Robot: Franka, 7 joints.
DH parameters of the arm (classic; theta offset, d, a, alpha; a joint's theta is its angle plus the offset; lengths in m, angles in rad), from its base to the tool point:
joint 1: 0 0.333 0 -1.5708
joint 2: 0 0 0 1.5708
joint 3: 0 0.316 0.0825 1.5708
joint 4: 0 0 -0.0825 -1.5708
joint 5: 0 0.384 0 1.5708
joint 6: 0 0 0.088 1.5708
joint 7: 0 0.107 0 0
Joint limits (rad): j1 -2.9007..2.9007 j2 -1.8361..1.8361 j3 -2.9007..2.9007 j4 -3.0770..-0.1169 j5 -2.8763..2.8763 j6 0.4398..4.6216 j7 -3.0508..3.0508
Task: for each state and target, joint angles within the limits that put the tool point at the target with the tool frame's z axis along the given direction. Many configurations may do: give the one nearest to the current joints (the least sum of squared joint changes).
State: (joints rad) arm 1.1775 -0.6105 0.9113 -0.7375 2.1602 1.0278 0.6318
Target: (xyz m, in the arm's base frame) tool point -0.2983 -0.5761 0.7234 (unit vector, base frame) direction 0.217 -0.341 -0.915
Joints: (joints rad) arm 1.3917 -0.9840 1.0341 -0.5651 2.1826 0.9289 0.6318
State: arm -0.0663 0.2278 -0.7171 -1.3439 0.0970 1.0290 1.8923
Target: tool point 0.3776 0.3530 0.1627 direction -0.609 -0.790 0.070
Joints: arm 0.8382 0.9146 -0.0502 -1.4590 -0.1615 0.7425 1.8923
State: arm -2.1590 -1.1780 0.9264 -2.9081 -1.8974 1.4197 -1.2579
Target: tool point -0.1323 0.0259 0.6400 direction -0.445 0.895 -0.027
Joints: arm -2.3180 -1.5359 0.0554 -2.8122 -1.6009 1.1987 -1.2579
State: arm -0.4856 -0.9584 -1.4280 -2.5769 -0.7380 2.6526 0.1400
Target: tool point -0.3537 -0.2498 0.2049 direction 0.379 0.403 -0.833
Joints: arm -0.6256 -0.6642 -1.8859 -2.3356 -0.6672 1.7829 0.1400
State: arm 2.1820 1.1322 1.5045 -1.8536 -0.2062 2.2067 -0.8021
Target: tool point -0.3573 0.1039 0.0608 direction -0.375 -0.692 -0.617
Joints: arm 1.4912 1.1345 0.9065 -2.6558 -0.0669 3.0762 -0.8021
